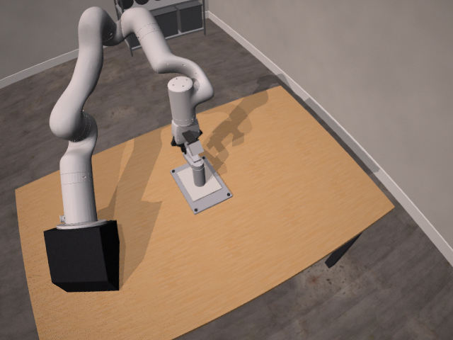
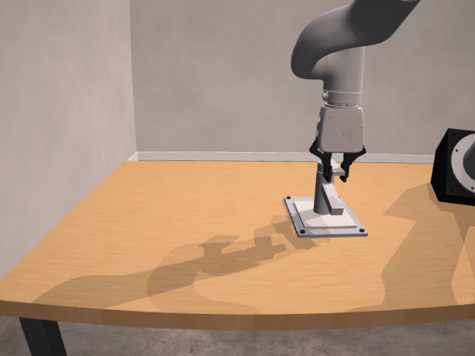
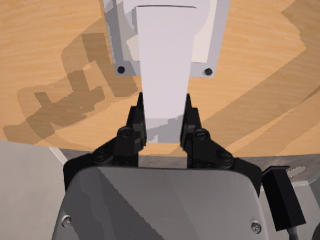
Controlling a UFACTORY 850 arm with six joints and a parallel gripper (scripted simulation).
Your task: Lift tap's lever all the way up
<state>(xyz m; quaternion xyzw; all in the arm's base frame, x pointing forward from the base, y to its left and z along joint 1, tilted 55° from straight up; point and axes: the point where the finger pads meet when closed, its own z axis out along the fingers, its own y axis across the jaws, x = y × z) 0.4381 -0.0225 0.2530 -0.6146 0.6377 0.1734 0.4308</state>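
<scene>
Now: hand 6 cm to the left of the tap lever and 1 cm short of it.
</scene>
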